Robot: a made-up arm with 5 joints. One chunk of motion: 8 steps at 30 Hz.
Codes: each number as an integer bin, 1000 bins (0 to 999) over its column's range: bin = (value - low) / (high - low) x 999, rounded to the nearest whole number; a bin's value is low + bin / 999 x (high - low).
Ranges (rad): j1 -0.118..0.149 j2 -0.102..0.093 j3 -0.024..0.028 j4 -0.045..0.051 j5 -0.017..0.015
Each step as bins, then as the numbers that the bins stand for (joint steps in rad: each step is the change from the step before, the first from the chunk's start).
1 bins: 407 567 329 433 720
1 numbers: -0.00922 0.00868 -0.00687 -0.00339 0.00606
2 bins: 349 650 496 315 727
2 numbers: -0.02472 0.02488 0.00182 -0.01473 0.00629
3 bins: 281 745 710 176 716
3 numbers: -0.04290 0.04342 0.01296 -0.02809 0.00593
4 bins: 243 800 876 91 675
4 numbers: -0.05305 0.05416 0.02160 -0.03626 0.00462
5 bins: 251 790 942 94 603
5 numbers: -0.05092 0.05220 0.02503 -0.03597 0.00232
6 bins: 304 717 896 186 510
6 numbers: -0.03675 0.03795 0.02264 -0.02713 -0.00066
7 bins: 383 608 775 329 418
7 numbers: -0.01564 0.01668 0.01634 -0.01338 -0.00361
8 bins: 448 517 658 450 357
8 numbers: 0.00174 -0.00108 0.01025 -0.00176 -0.00556
